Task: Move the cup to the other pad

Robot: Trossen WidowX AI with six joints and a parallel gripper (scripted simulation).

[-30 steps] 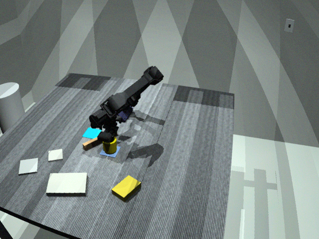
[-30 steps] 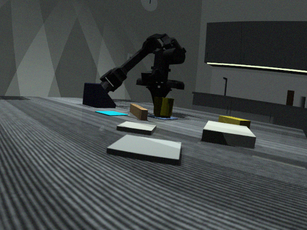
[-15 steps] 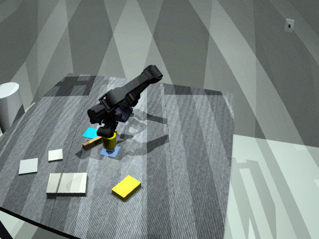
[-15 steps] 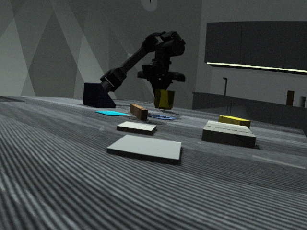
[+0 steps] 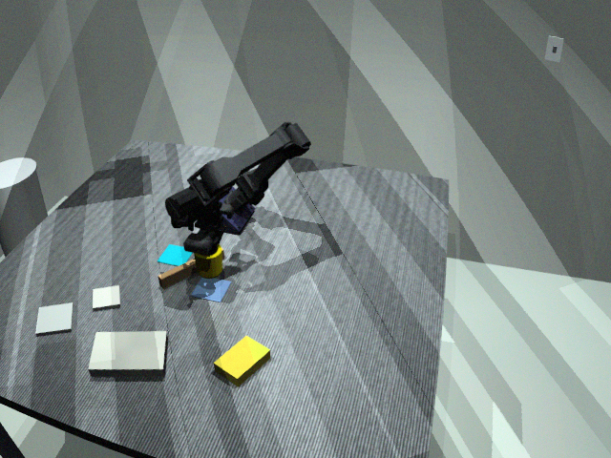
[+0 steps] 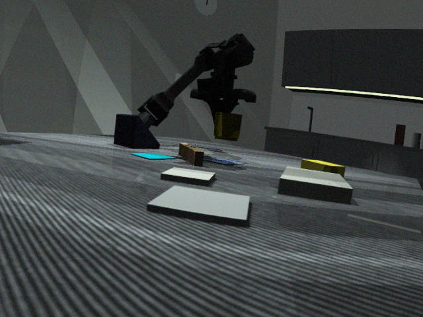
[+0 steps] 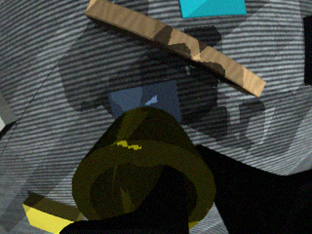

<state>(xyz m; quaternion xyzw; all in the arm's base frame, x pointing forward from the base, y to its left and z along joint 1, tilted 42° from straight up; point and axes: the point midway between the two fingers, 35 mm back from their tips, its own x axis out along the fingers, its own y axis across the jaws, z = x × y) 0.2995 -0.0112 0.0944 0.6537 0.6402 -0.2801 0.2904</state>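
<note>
My gripper tip is 70 mm past the cyan pad, 150 mm to the left of it and 100 mm above it. The rest, counted from my gripper tip: light blue pad 30 mm ahead, 100 mm below; then yellow cup 20 mm ahead; then wooden bar 20 mm behind, 80 mm to the right, 80 mm below.
</note>
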